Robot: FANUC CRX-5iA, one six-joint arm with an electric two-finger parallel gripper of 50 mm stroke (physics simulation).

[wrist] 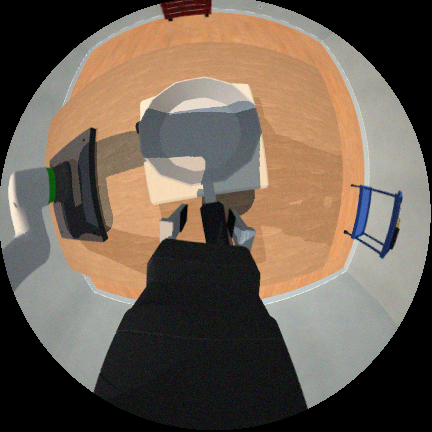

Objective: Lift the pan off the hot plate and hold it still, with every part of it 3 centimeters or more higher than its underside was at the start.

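Frame: origin at the arm's base, x left, y ahead, z down, level; centimetres.
Seen in the pictures: gripper, between the fingertips: [207,214]; arm's base, origin of its link: [61,182].
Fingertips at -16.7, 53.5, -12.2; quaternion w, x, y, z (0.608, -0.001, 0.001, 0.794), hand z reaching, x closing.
Pixels of each thing's middle, then the offset from my fingertips to it, as dx, dy, dz. "spot": a spot on its surface instead.
- grey round pan, middle of its body: [208,187] +2.9, +0.5, +3.5
- cream-coloured square hot plate, a spot on its surface: [162,192] spot: +3.0, -8.3, +8.6
- pan's black handle, a spot on its surface: [212,220] spot: -1.7, +0.5, +2.3
The grey round pan [200,132] sits on the cream-coloured square hot plate [162,192], with a broad shadow over much of it. The pan's black handle [212,220] points toward the gripper, and its rear end is hidden by the gripper body. My gripper [207,214] is open. The handle shows in the view between the two fingers, nearer the right finger than the left one, and neither finger grips it. How far the fingertips are above or below the handle is hard to tell.
The robot's dark base plate [100,200] and grey arm [30,200] are at the left. A small dark knob [138,127] is on the hot plate's left side. A blue cart [364,212] is at the far right and a dark red slatted object [187,8] at the top.
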